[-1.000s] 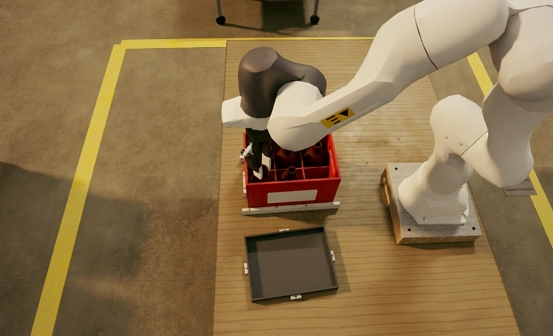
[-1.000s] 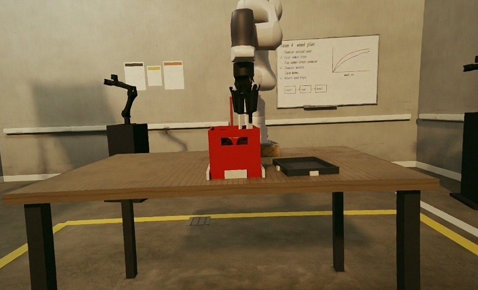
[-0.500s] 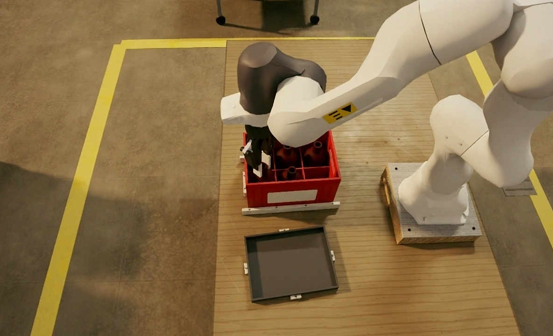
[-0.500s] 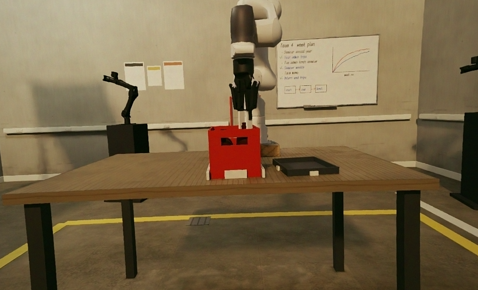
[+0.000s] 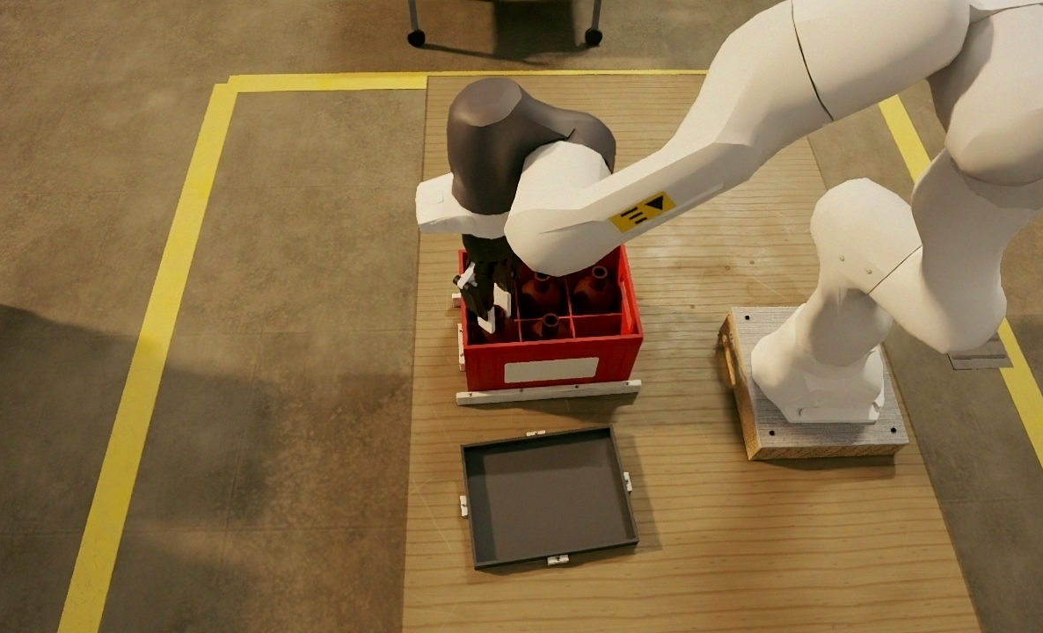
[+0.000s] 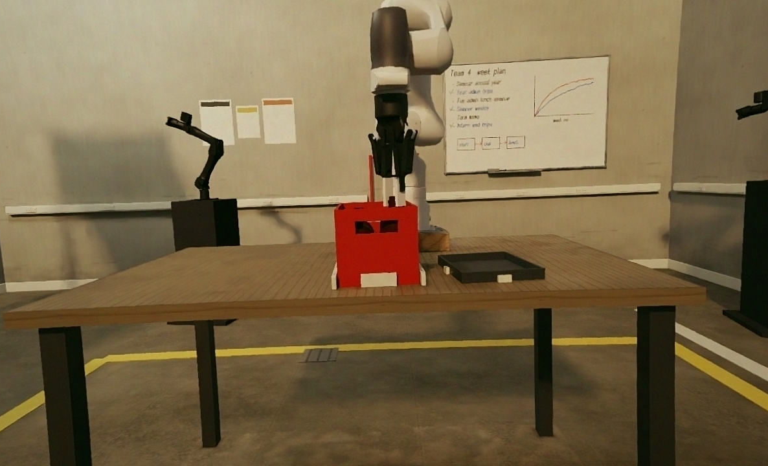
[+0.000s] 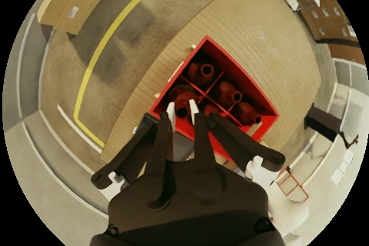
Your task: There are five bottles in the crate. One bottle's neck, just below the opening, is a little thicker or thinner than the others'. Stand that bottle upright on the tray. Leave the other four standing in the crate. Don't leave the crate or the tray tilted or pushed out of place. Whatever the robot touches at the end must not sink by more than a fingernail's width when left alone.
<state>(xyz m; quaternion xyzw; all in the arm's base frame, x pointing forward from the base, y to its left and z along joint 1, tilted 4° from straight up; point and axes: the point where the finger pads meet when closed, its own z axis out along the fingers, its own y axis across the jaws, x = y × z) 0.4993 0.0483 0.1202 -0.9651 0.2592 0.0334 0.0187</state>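
Right now my hand is 12 cm above the glass bottle, 8 cm past it and 2 cm to the left of it. Also, from my hand: crate: 12 cm below, 7 cm behind, 6 cm to the right; then dark tray: 20 cm to the left, 20 cm below, 12 cm behind.
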